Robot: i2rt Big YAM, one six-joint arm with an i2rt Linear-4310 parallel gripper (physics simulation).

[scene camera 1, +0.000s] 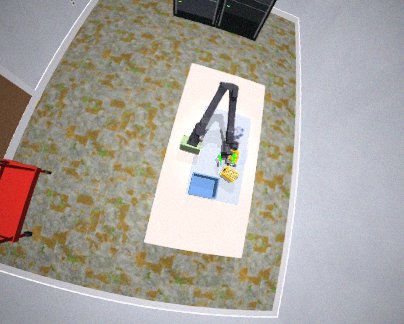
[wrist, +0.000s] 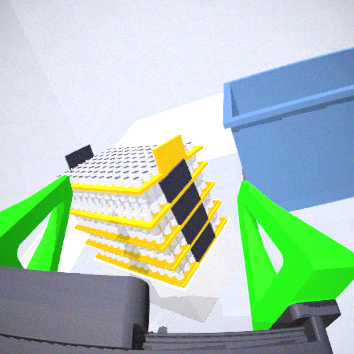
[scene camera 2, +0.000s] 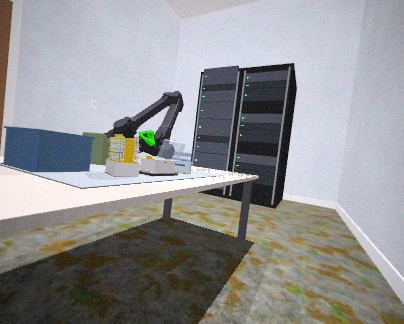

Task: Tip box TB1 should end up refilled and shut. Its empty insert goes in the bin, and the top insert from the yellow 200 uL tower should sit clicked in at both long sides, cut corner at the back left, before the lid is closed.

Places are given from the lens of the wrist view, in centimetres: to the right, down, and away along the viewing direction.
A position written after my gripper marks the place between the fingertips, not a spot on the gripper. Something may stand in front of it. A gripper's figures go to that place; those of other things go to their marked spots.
my gripper [wrist: 154, 186]: -1, 0, 15
tip insert [wrist: 127, 173]: -3, 0, 19
blue bin [wrist: 284, 121]: 10, -5, 24
The marked spots on the blue bin and the tip insert are 15 cm apart.
